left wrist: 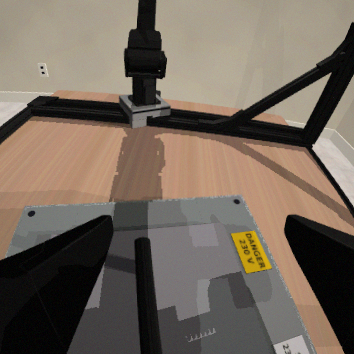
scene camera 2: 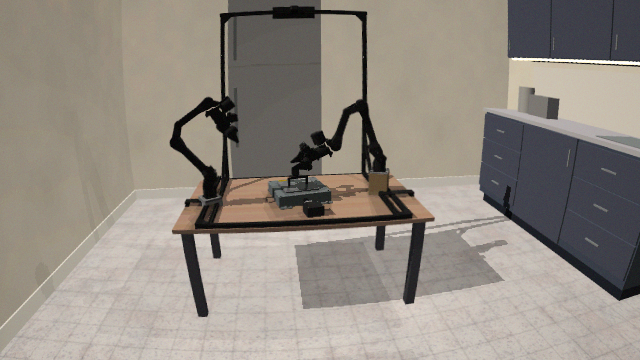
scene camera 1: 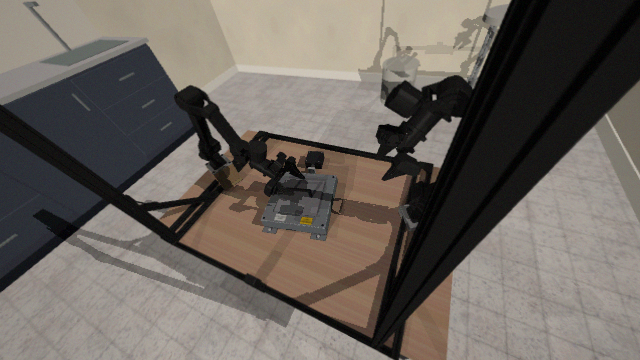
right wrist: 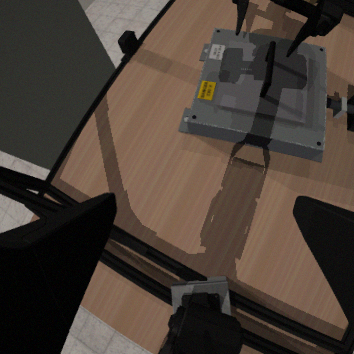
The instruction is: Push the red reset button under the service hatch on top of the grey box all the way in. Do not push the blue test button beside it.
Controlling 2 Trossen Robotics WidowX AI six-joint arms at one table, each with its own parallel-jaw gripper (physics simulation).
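Observation:
The grey box (scene camera 1: 295, 226) (scene camera 2: 306, 199) (left wrist: 65, 210) (right wrist: 255, 141) lies on the table. Its service hatch (left wrist: 172, 280) (right wrist: 235, 102) looks shut, with a black bar handle (scene camera 1: 300, 189) (left wrist: 146, 295) (right wrist: 269, 70) standing up from it. The red and blue buttons do not show. My left gripper (scene camera 1: 286, 185) (left wrist: 199, 223) (right wrist: 261, 44) is open and empty, low over the hatch. In the left wrist view the handle lies between its fingers, nearer the picture-left one. My right gripper (scene camera 1: 382, 167) (scene camera 2: 236, 141) (right wrist: 206, 203) is open and empty, raised well away from the box.
A small black block (scene camera 1: 314, 159) (scene camera 2: 313, 209) sits close beside the box. A yellow danger label (scene camera 1: 306, 220) (left wrist: 251, 251) (right wrist: 207, 90) is on the box top. A tan block (scene camera 1: 229, 176) (scene camera 2: 378, 183) stands at the left arm's base. Black frame beams (scene camera 2: 300, 223) run along the table edges.

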